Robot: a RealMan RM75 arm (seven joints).
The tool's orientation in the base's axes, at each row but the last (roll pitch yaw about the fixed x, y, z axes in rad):
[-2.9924, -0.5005, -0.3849]
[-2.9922, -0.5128, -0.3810]
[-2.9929, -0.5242, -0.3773]
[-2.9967, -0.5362, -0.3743]
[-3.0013, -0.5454, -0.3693]
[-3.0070, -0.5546, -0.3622]
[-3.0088, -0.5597, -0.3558]
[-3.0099, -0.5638, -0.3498]
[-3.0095, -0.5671, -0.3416]
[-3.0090, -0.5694, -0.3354]
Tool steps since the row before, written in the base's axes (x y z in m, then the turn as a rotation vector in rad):
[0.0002, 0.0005, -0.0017, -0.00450, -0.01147, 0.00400]
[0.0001, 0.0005, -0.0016, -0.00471, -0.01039, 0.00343]
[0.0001, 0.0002, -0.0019, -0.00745, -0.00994, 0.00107]
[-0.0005, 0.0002, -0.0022, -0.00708, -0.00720, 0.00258]
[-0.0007, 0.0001, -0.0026, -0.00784, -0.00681, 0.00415]
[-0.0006, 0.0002, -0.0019, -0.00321, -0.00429, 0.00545]
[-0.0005, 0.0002, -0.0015, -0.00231, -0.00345, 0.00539]
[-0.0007, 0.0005, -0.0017, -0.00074, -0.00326, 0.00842]
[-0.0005, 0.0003, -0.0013, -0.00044, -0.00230, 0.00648]
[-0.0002, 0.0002, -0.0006, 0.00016, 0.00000, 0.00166]
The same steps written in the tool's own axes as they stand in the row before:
[-0.0008, -0.0003, 0.0016, 0.00204, 0.01167, -0.00524]
[-0.0009, -0.0003, 0.0014, 0.00124, 0.01079, -0.00490]
[-0.0009, 0.0000, 0.0017, -0.00229, 0.01147, -0.00431]
[-0.0016, 0.0002, 0.0016, -0.00208, 0.00858, -0.00554]
[-0.0019, 0.0004, 0.0018, -0.00200, 0.00824, -0.00729]
[-0.0015, 0.0002, 0.0013, 0.00161, 0.00438, -0.00606]
[-0.0013, 0.0001, 0.0010, 0.00205, 0.00333, -0.00557]
[-0.0016, -0.0001, 0.0010, 0.00486, 0.00238, -0.00727]
[-0.0012, 0.0000, 0.0008, 0.00378, 0.00160, -0.00553]
[-0.0005, -0.0001, 0.0004, 0.00102, -0.00023, -0.00130]

